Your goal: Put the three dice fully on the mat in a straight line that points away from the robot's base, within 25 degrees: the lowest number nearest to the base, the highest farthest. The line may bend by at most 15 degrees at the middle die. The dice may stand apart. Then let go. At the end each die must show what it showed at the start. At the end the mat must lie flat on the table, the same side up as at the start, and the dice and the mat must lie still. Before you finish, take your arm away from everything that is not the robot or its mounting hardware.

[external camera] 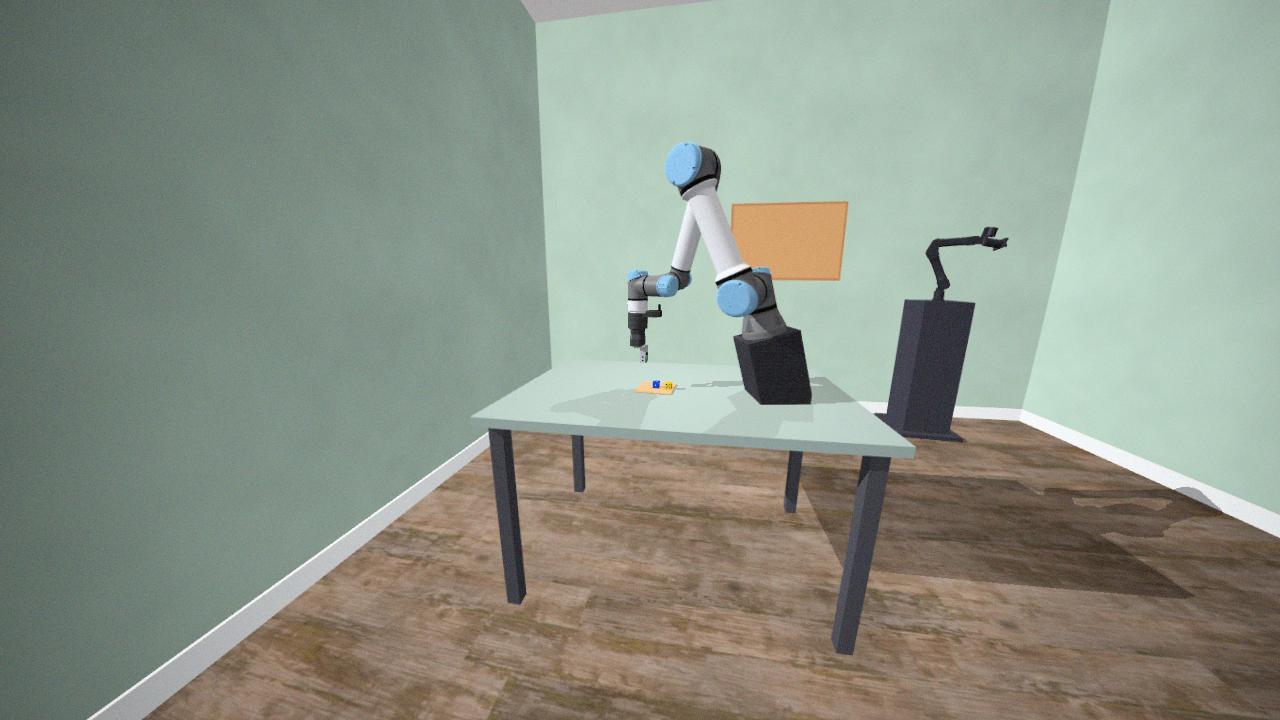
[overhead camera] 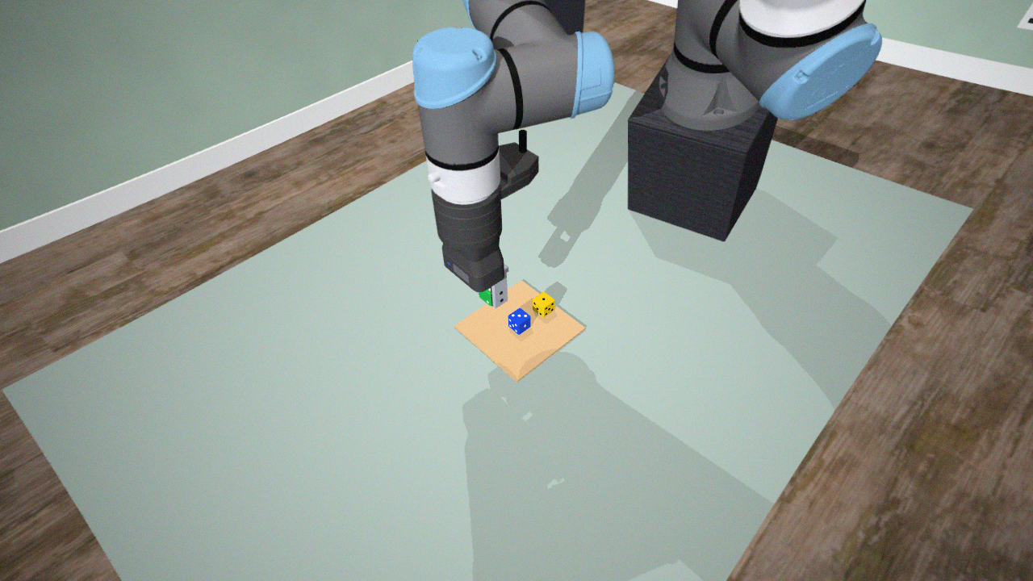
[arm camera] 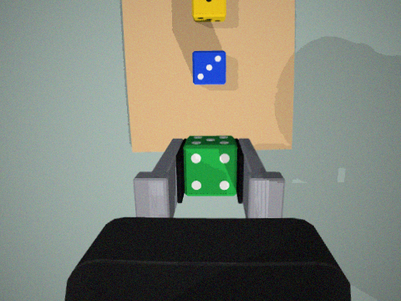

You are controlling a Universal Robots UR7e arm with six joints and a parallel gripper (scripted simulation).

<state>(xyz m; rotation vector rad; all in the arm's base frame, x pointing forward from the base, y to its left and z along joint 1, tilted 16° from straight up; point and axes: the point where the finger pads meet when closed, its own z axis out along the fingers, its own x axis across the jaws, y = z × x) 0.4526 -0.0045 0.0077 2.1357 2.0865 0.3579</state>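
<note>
Right now my hand is 11 cm above the blue die and 5 cm past it. Also, from my hand: yellow die (11 cm below, 10 cm behind); green die (1 cm below); orange mat (12 cm below, 5 cm behind).
</note>
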